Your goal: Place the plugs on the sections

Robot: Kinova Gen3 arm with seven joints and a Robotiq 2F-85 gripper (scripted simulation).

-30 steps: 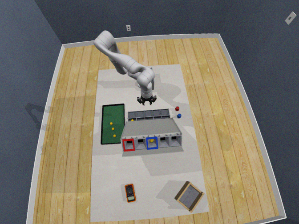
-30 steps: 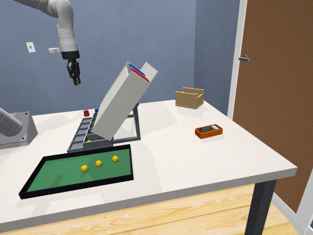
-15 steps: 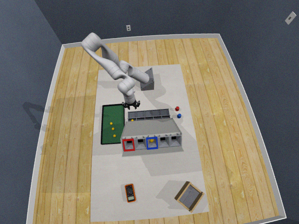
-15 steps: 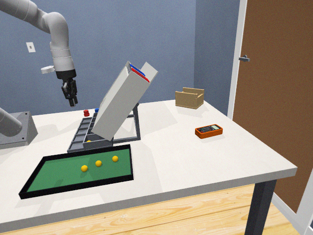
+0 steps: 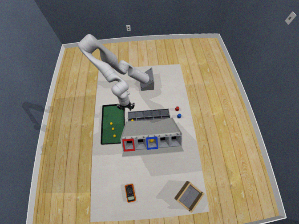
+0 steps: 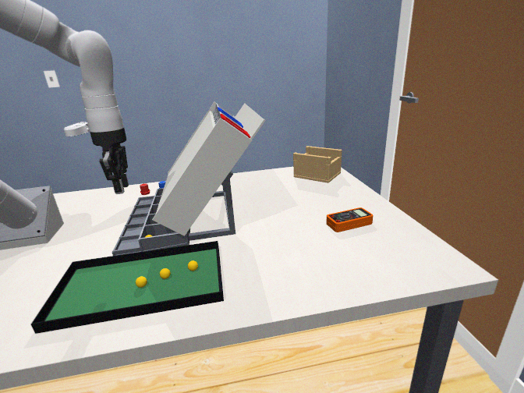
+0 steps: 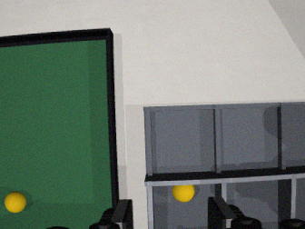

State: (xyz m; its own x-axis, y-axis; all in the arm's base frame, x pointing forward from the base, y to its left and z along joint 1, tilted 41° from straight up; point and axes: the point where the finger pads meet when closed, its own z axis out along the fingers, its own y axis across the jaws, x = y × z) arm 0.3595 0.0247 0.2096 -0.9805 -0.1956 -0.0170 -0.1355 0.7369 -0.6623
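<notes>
Right now my hand is 60 mm short of the green tray, 150 mm to the left of it and 190 mm above it. Also, from my hand: orange multimeter (630 mm ahead, 70 mm to the left, 190 mm below); then grey cover (130 mm ahead, 190 mm to the left, 10 mm above); then wooden box (620 mm ahead, 510 mm to the left, 150 mm below).
</notes>
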